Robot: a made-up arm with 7 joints. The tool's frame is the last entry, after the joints.
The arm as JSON. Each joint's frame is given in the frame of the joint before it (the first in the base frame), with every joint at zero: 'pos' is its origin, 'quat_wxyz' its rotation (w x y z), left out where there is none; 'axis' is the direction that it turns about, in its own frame. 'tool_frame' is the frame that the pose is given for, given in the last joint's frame.
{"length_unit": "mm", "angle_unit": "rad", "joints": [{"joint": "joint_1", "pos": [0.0, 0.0, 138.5], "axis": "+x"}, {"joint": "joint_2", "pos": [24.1, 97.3, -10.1], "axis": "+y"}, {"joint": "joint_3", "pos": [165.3, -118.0, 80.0], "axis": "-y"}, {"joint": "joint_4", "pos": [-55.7, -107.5, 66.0], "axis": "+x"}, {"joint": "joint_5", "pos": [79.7, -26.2, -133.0], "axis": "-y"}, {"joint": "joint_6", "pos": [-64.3, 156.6, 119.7], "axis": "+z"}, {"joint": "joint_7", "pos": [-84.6, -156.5, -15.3], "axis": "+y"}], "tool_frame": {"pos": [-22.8, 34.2, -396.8]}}
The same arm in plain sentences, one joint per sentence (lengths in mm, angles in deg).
The arm has seven revolute joints in a row. What follows holds with every joint at zero, and every direction is one of the base frame's. The first joint lies 138.5 mm along +z from the base frame's origin and rotates about +x. The second joint lies 24.1 mm along +x and 97.3 mm along +y and 10.1 mm along -z from the first joint and rotates about +y. The third joint lies 165.3 mm along +x and 118.0 mm along -y and 80.0 mm along +z from the second joint and rotates about -y. The fourth joint lies 55.7 mm along -x and 107.5 mm along -y and 66.0 mm along +z from the third joint and rotates about +x. The fifth joint lies 79.7 mm along +x and 26.2 mm along -y and 133.0 mm along -z from the fourth joint and rotates about -y. The sixth joint lies 64.3 mm along -x and 156.6 mm along +y and 119.7 mm along +z from the fifth joint and rotates about +z. The seventh joint lies 84.6 mm along -x and 156.5 mm along -y and 15.3 mm along -z from the sixth joint and rotates about +y. The tool frame, which is the frame that the pose is given for, lies 22.8 mm along -x and 34.2 mm along +y and 396.8 mm along -z from the seventh joint; its axes are parallel to the base frame's.
